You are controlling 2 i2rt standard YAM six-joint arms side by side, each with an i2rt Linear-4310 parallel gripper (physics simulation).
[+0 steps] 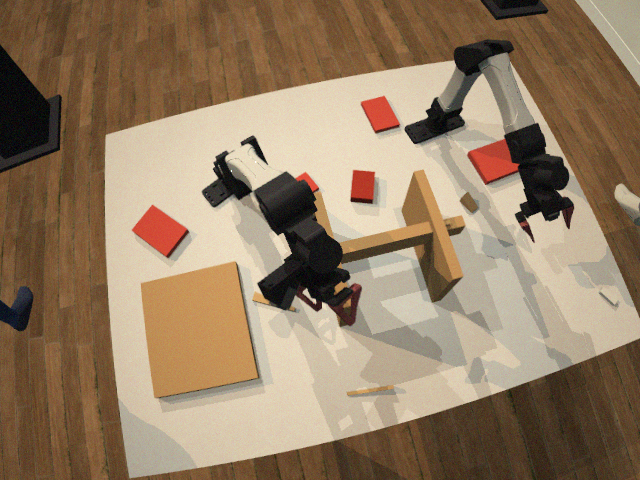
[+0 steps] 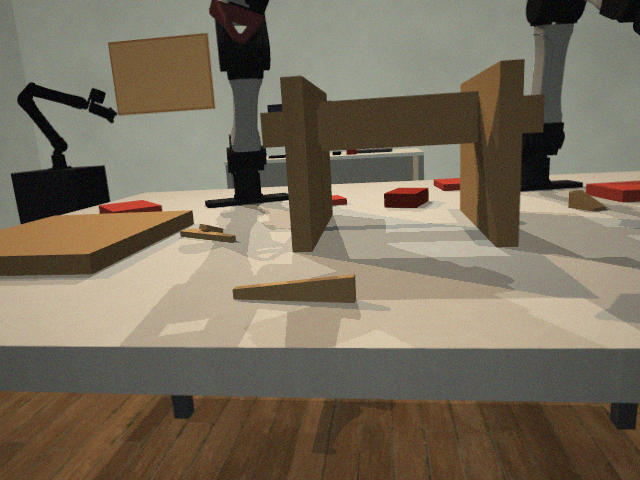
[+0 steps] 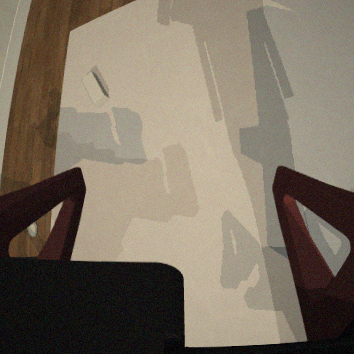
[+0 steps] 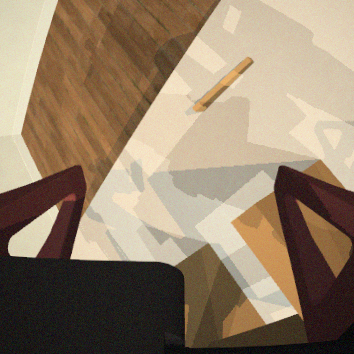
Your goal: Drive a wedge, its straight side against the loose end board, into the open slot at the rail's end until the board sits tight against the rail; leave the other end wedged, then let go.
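Seen in the pictures: left gripper, fingertip midpoint: [image 1: 551, 235] [image 3: 178, 177]; right gripper, fingertip midpoint: [image 1: 335, 316] [image 2: 252, 6] [image 4: 179, 175]; left arm's base, link origin: [image 1: 434, 126] [image 2: 533, 188]; right arm's base, link origin: [image 2: 248, 202].
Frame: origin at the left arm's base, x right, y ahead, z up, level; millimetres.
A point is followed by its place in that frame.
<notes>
A wooden rail [image 1: 387, 241] {x 390, y 346, z 195 mm} [image 2: 403, 121] {x 384, y 351, z 160 mm} joins two upright end boards, one at left [image 2: 310, 170] {x 526, y 426, z 103 mm} and one at right [image 1: 448, 258] {x 290, y 448, z 218 mm} [image 2: 509, 155] {x 293, y 497, z 111 mm}. Its stubs pass through both; I cannot tell which board is loose or see a slot clearly. A long wedge [image 1: 370, 390] {x 557, y 629, z 17 mm} [image 2: 310, 290] {x 541, y 639, z 11 mm} [image 4: 222, 85] {x 559, y 624, z 16 mm} lies in front of the assembly. Two small wooden pieces lie near the square board, one [image 2: 207, 235] {x 686, y 327, z 7 mm} longer, one [image 2: 210, 228] {x 685, y 305, z 13 mm} shorter. My left gripper [image 1: 551, 233] {x -16, y 504, z 165 mm} [image 3: 178, 177] {x -16, y 504, z 165 mm} is open and empty at the right. My right gripper [image 1: 334, 316] {x 582, y 471, z 293 mm} [image 4: 179, 175] {x 582, y 471, z 293 mm} is open and empty above the left end board's front.
A square wooden board [image 1: 199, 330] {x 897, y 311, z 25 mm} [image 2: 103, 232] {x 835, y 343, z 25 mm} lies at left. Red blocks [image 1: 379, 113] {x 148, y -111, z 15 mm} [image 1: 362, 186] {x 326, y 114, z 28 mm} [image 1: 160, 230] {x 914, y -16, z 18 mm} [image 1: 493, 161] {x -92, y 200, z 22 mm} lie around the arms. A short wooden block [image 1: 468, 202] {x 62, y 286, z 18 mm} [image 2: 584, 200] {x 64, y 291, z 15 mm} lies right of the assembly. A small pale block [image 1: 608, 296] {x -187, y 727, z 12 mm} [image 3: 95, 87] {x -185, y 721, z 12 mm} lies near the right edge.
</notes>
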